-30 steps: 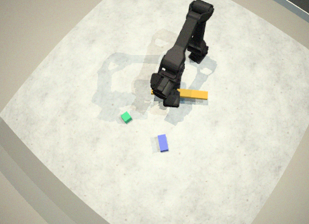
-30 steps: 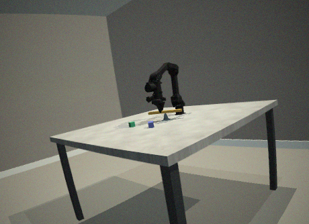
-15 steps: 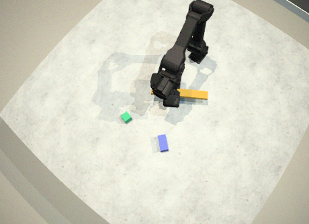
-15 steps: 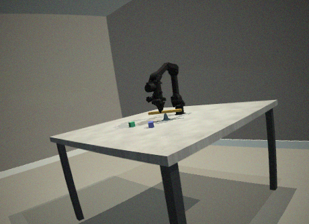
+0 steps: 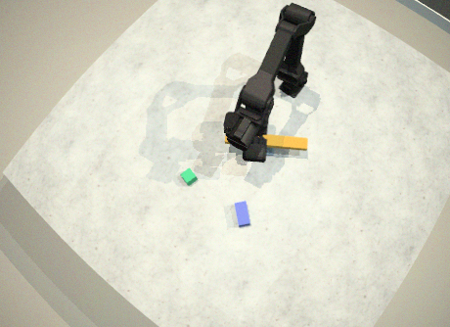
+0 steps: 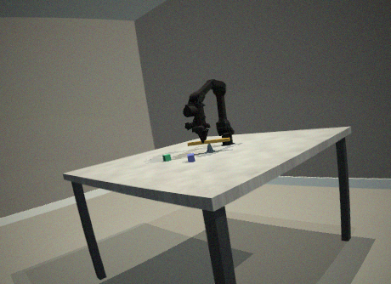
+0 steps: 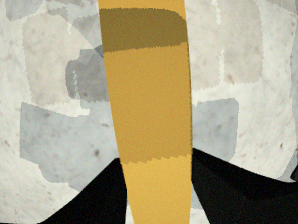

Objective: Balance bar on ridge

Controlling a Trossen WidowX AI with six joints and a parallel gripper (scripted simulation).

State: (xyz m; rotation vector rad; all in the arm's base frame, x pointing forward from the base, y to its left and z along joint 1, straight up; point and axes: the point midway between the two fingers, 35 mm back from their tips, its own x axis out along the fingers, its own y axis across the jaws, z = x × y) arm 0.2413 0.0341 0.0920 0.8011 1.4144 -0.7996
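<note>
My gripper tip is 10 mm past the orange bar and 20 mm to the right of it. The rest, counted from my gripper tip: ridge 10 mm behind, 20 mm to the left, 10 mm below; then blue block 190 mm ahead, 90 mm to the left, 40 mm below; then green cube 200 mm ahead, 100 mm to the right, 40 mm below.
</note>
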